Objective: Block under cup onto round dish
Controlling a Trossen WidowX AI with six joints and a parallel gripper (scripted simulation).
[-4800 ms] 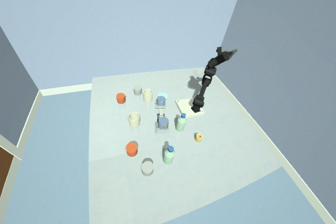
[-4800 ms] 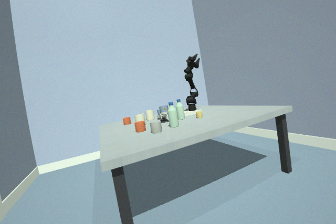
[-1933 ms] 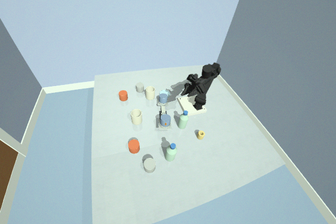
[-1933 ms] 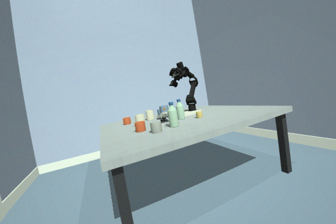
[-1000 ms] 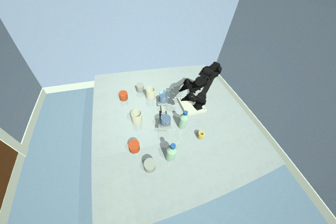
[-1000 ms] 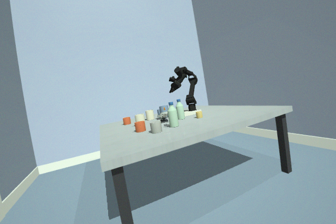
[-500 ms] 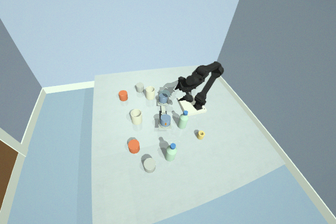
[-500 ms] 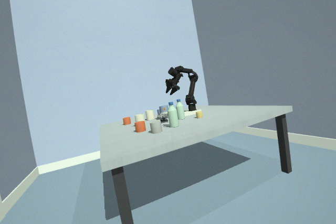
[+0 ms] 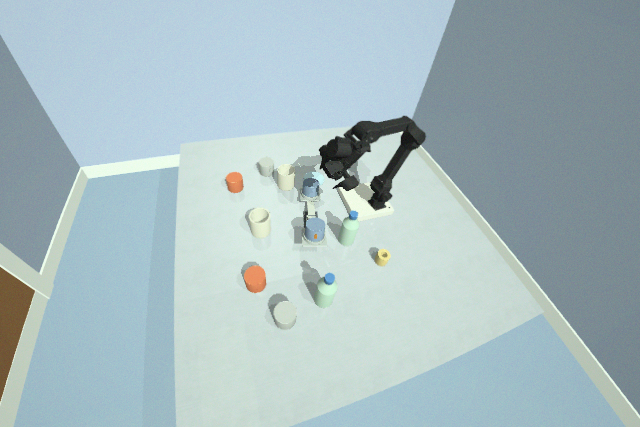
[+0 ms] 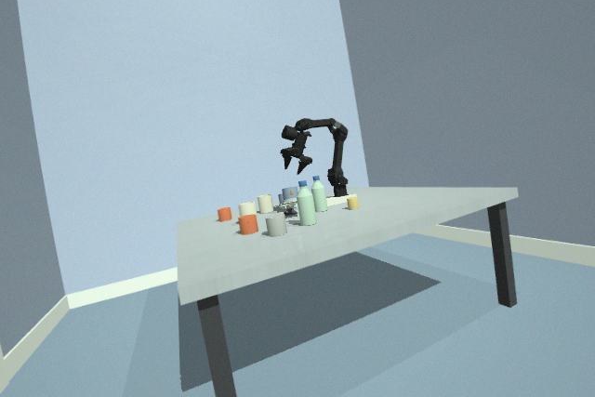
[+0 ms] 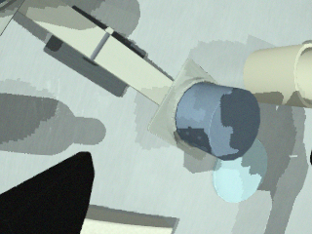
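Now: gripper tip 60 mm short of the balance, 30 mm to the right of it and 170 mm above it.
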